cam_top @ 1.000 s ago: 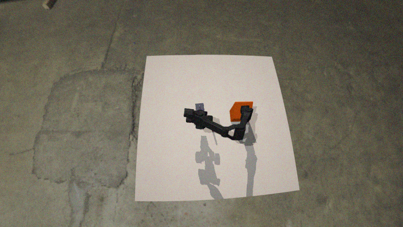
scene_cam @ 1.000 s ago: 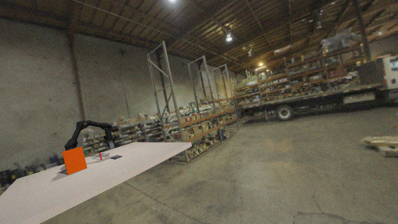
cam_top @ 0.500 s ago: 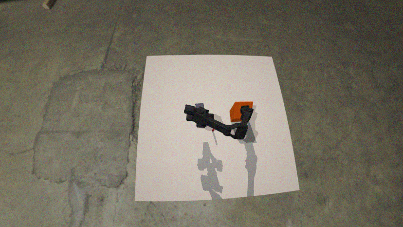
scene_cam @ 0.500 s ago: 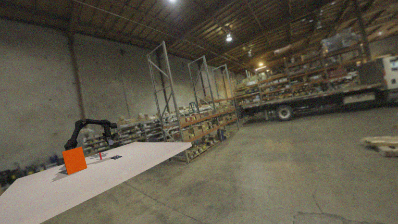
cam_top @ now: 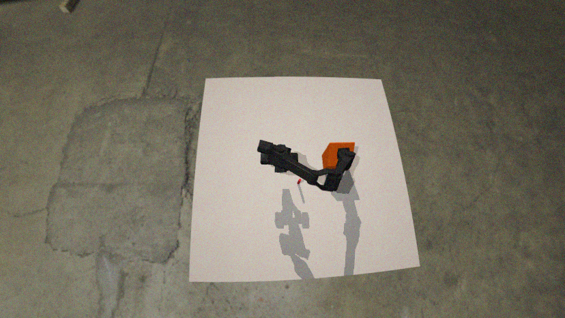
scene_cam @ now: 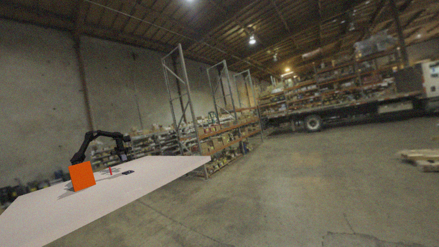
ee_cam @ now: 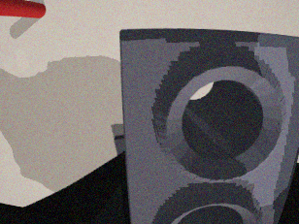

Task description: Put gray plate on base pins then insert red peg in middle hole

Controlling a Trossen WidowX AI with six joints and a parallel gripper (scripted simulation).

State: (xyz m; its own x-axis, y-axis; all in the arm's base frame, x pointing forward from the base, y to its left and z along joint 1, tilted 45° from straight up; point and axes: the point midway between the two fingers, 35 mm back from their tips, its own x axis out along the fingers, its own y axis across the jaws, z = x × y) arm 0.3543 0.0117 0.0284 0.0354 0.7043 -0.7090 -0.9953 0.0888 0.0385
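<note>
My gripper tip is 110 mm past the red peg, 90 mm to the right of it and 80 mm above it. The rest, counted from my gripper tip: gray plate: 30 mm above.
</note>
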